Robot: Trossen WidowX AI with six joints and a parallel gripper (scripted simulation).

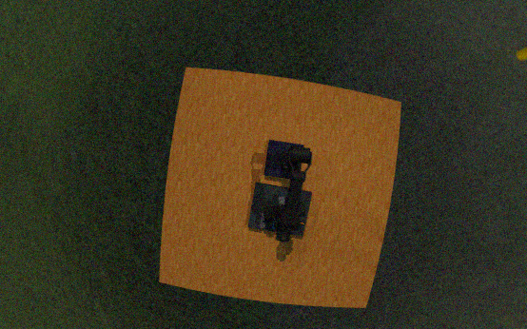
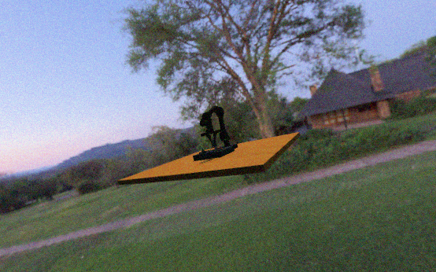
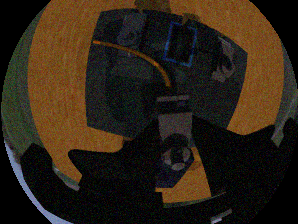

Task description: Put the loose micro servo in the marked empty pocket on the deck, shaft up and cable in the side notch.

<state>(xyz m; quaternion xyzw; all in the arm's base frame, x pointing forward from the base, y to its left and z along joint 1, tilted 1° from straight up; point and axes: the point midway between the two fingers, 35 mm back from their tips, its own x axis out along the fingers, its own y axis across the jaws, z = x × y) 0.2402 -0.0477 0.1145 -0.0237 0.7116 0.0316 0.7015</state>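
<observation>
Right now my gripper tip is 10 cm above the robot deck and 1 cm past it.
</observation>
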